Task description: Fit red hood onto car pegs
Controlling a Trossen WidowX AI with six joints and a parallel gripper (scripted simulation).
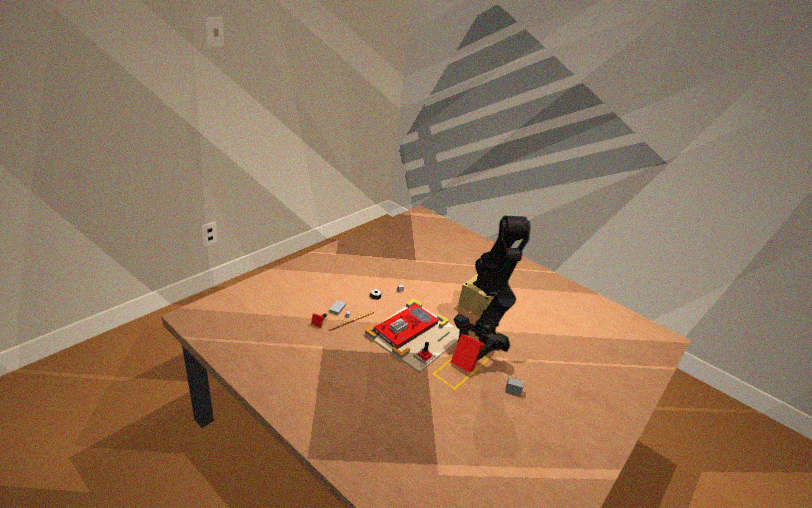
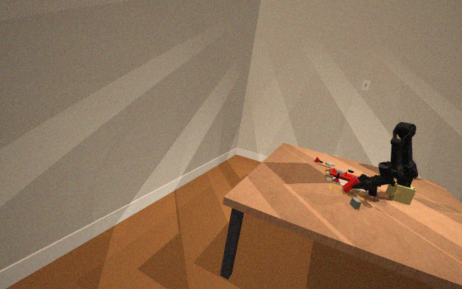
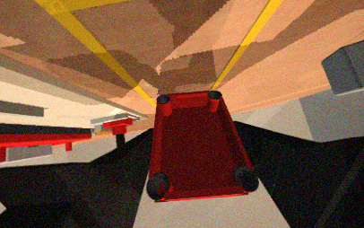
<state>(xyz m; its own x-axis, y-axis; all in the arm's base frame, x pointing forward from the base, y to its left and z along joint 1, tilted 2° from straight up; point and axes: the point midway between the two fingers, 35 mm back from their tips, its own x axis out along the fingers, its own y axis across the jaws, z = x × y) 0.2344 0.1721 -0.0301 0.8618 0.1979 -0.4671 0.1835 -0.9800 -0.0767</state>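
Right now my gripper tip is 10 mm below the red hood. The rest, counted from my gripper tip: grey engine block 90 mm ahead, 220 mm to the right, 20 mm below; then grey cube 50 mm behind, 160 mm to the left, 20 mm below; then jig 50 mm ahead, 200 mm to the right, 30 mm below.
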